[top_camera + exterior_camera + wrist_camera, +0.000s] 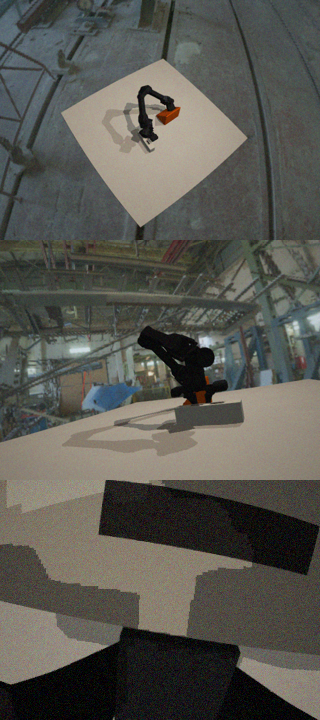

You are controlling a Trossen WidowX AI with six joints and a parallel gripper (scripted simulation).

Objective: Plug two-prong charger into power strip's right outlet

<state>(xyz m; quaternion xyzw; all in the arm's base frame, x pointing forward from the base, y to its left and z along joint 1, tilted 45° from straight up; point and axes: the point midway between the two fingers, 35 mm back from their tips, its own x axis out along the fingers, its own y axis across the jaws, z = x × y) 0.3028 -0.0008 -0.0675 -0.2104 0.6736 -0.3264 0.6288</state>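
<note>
Now: gripper tip 20 mm short of the dark charger and 10 mm below it.
</note>
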